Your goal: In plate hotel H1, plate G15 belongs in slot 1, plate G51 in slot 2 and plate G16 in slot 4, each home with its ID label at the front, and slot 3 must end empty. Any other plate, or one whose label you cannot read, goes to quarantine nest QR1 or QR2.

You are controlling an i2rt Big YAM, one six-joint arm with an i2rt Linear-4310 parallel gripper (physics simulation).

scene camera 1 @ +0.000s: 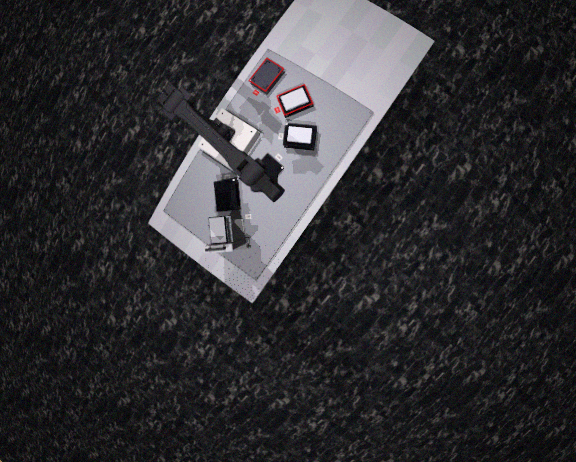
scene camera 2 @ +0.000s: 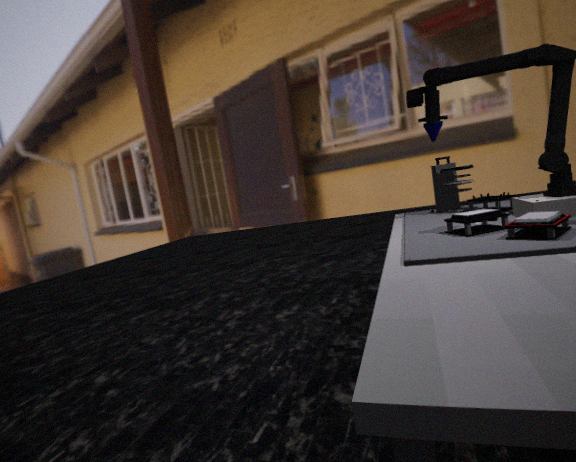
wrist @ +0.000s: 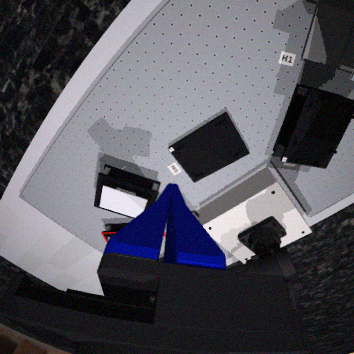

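Pixels of known places: gripper, between the fingertips: (scene camera 2: pixel 433 141) (wrist: pixel 171 189); arm's base, origin of its link: (scene camera 2: pixel 562 194) (wrist: pixel 260 232).
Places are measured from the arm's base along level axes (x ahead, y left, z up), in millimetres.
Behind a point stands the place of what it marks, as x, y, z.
Observation:
My gripper (scene camera 2: pixel 433 138) @[417, -89, 283] (wrist: pixel 171 189) @[417, -89, 283] is shut and empty, pointing down high above the mat. The arm hides it in scene camera 1. Plate hotel H1 (scene camera 2: pixel 445 187) @[343, -440, 64] stands upright, with a white-topped plate (scene camera 1: pixel 218 229) @[290, -392, 161] high in it. Its lower slots are too small to read. A white plate (scene camera 1: pixel 301 134) @[355, 215, 4] (scene camera 2: pixel 475 214) @[358, 260, 3] (wrist: pixel 123 201) @[348, 203, 4] rests on a black nest. Another white plate (scene camera 1: pixel 294 98) @[217, 364, -7] (scene camera 2: pixel 540 217) @[226, 408, -7] rests on a red-edged nest. A second red-edged nest (scene camera 1: pixel 267 75) @[12, 410, -21] holds no visible plate. No plate ID label is legible.
A low black nest (scene camera 1: pixel 226 195) @[184, -259, -1] (wrist: pixel 317 125) @[196, -265, -1] stands beside H1. Another black nest (scene camera 1: pixel 271 164) @[294, 7, -49] (wrist: pixel 210 146) @[292, -54, -49] lies partly under the arm in scene camera 1. The pale base block (scene camera 1: pixel 245 131) @[90, 82, 0] (wrist: pixel 260 210) @[78, -45, 1] carries the arm. The grey mat (scene camera 1: pixel 345 120) @[500, 417, -59] lies on the table.

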